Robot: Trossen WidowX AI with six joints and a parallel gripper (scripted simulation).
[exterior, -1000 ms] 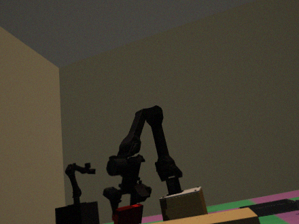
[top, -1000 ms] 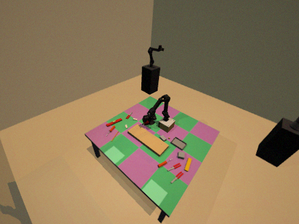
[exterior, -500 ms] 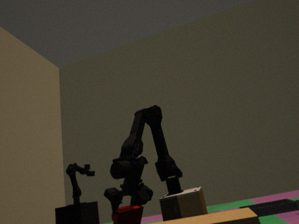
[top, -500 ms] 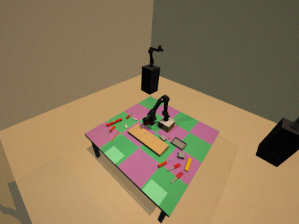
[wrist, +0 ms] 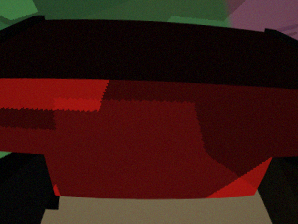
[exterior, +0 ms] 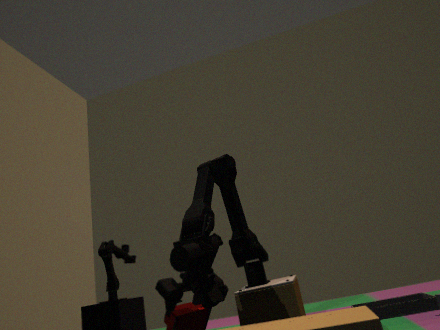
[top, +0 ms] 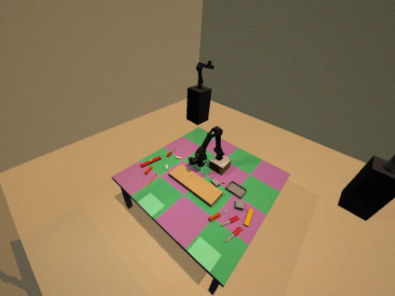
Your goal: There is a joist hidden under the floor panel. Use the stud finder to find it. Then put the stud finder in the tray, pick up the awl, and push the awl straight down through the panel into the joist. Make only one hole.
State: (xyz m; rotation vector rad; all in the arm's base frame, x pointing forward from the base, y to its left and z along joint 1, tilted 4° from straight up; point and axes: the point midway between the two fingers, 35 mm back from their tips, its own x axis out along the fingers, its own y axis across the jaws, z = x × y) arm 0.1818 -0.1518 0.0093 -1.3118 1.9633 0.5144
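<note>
Now: the awl 4 cm ahead of my gripper tip, 5 cm to the right of it and 7 cm below it. Round my gripper tip: orange pencil: 45 cm ahead, 13 cm to the right, 7 cm below; then stud finder: 1 cm ahead, 1 cm to the right; then grey tray: 3 cm behind, 50 cm to the left, 6 cm below.
</note>
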